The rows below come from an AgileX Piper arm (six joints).
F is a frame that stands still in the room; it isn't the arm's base.
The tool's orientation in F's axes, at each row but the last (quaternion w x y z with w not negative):
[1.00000 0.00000 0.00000 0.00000]
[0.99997 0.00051 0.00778 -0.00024]
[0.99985 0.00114 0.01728 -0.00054]
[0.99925 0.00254 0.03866 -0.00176]
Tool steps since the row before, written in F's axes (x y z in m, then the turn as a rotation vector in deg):
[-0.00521 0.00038 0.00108 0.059 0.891 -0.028]
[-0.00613 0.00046 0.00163 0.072 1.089 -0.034]
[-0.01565 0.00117 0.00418 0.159 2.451 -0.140]
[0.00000 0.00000 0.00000 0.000 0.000 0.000]
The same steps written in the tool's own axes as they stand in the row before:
[-0.00521 0.00038 0.00108 0.059 0.891 -0.028]
[-0.00615 0.00046 0.00153 0.072 1.089 -0.034]
[-0.01579 0.00116 0.00363 0.161 2.451 -0.140]
[0.00000 0.00000 0.00000 0.000 0.000 0.000]

